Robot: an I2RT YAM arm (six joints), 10 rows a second.
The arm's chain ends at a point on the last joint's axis. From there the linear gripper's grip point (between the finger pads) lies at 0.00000 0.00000 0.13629 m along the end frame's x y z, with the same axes.
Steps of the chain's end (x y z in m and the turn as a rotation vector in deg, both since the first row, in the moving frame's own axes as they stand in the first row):
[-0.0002, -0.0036, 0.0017, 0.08, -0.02, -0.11]
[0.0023, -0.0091, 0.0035, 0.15, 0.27, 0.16]
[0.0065, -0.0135, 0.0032, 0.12, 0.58, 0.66]
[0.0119, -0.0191, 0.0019, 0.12, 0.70, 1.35]
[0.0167, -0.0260, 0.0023, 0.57, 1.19, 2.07]
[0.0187, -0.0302, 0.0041, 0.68, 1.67, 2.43]
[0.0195, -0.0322, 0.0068, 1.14, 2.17, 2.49]
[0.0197, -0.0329, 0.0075, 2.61, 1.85, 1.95]
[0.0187, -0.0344, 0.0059, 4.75, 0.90, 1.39]
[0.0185, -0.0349, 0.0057, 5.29, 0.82, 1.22]
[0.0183, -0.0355, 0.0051, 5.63, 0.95, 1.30]
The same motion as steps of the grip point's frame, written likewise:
[-0.0002, -0.0038, 0.0017, 0.08, -0.02, -0.11]
[0.0029, -0.0095, 0.0035, 0.15, 0.27, 0.16]
[0.0079, -0.0138, 0.0032, 0.12, 0.58, 0.66]
[0.0136, -0.0194, 0.0019, 0.12, 0.70, 1.35]
[0.0196, -0.0273, 0.0023, 0.57, 1.19, 2.07]
[0.0227, -0.0317, 0.0040, 0.68, 1.67, 2.43]
[0.0247, -0.0348, 0.0067, 1.14, 2.17, 2.49]
[0.0242, -0.0390, 0.0073, 2.61, 1.85, 1.95]
[0.0210, -0.0457, 0.0054, 4.75, 0.90, 1.39]
[0.0206, -0.0474, 0.0051, 5.29, 0.82, 1.22]
[0.0207, -0.0488, 0.0044, 5.63, 0.95, 1.30]

